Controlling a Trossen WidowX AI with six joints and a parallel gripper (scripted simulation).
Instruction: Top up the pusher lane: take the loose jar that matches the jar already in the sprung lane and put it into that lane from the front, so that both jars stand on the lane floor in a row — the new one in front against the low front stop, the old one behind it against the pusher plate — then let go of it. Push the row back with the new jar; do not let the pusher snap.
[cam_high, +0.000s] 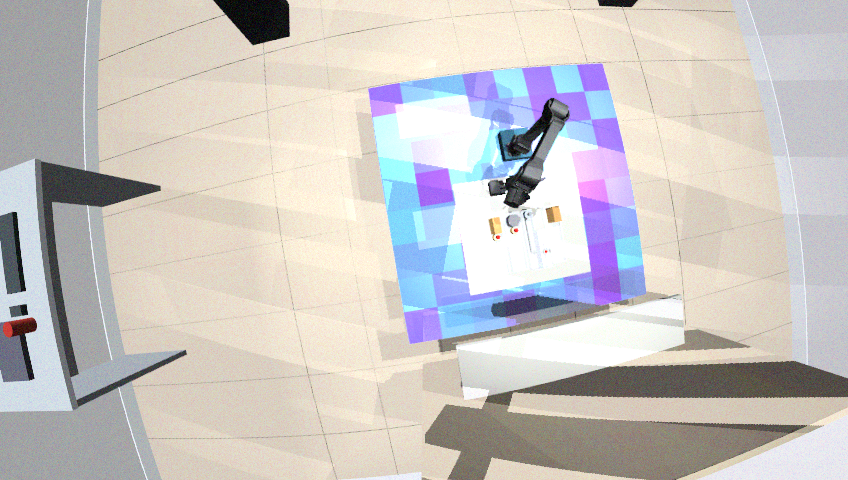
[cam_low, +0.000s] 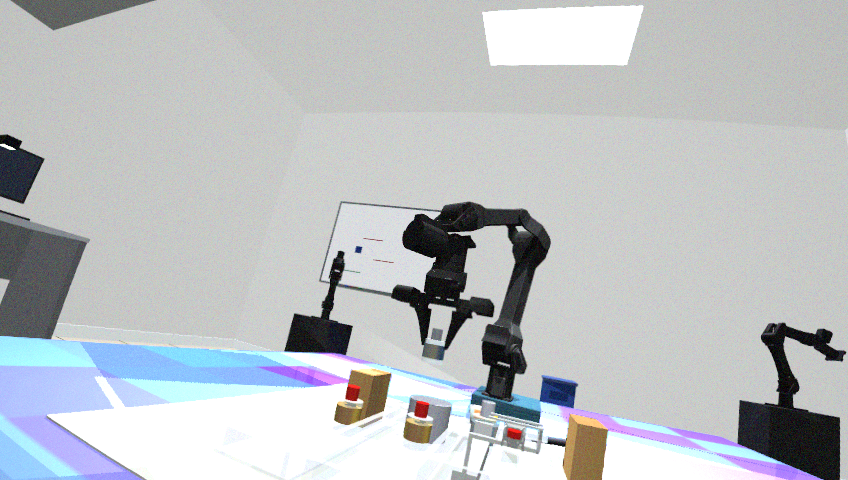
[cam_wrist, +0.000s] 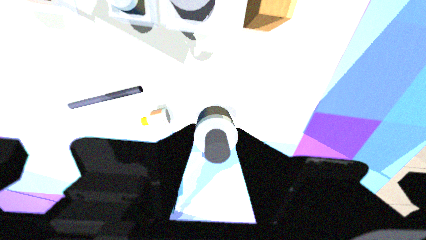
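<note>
Now: gripper tip 140 mm short of the grey block, 50 mm to the right of it and 90 mm above it. Round my gripper tip: pusher lane: 260 mm ahead, 160 mm to the left, 100 mm below; then small red part: 300 mm ahead, 180 mm to the left, 50 mm below.
</note>
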